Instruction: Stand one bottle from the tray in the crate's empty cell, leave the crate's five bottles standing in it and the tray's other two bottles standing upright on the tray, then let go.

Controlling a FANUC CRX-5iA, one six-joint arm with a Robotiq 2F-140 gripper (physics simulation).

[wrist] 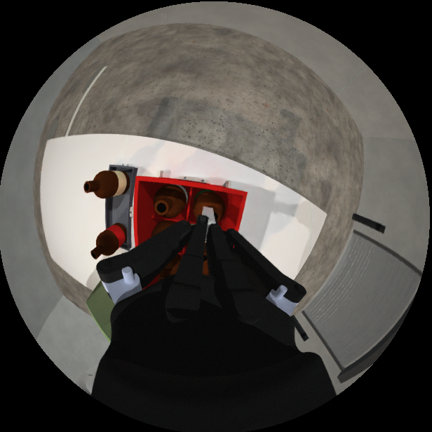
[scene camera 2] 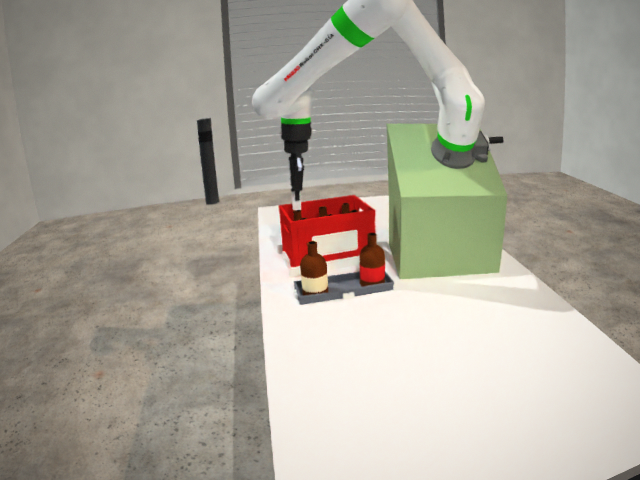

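Where they show: gripper, fingertip midpoint: (scene camera 2: 296,209); arm's base at its link origin: (scene camera 2: 453,152).
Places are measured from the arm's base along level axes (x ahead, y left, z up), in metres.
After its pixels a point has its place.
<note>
My gripper (scene camera 2: 296,204) @(x 0.507, y -0.098, z -0.185 m) (wrist: 206,214) is shut and empty, its fingertips at rim height over a corner cell of the red crate (scene camera 2: 302,240) @(x 0.499, y 0.028, z -0.246 m) (wrist: 144,212). Below the tips is a brown bottle (wrist: 201,200) with a trace of green label; its neck is hidden, so its tilt cannot be told. Beside it a brown bottle (wrist: 175,196) stands in the neighbouring cell. Other bottles in the crate are partly hidden by the fingers. On the grey tray (scene camera 2: 343,285) @(x 0.392, y 0.143, z -0.352 m) (wrist: 119,212) stand a cream-label bottle (scene camera 2: 313,268) @(x 0.479, y 0.207, z -0.257 m) (wrist: 106,184) and a red-label bottle (scene camera 2: 372,256) @(x 0.312, y 0.178, z -0.251 m) (wrist: 110,241).
The crate stands on the white table (scene camera 2: 439,372) @(x 0.238, y 0.587, z -0.357 m) (wrist: 75,210), right behind the tray in the scene view. The green pedestal (scene camera 2: 449,232) @(x 0.068, y 0.151, z -0.211 m) (wrist: 101,310) with the arm's base is to the right of the crate there. A dark post (scene camera 2: 207,162) shows at the left.
</note>
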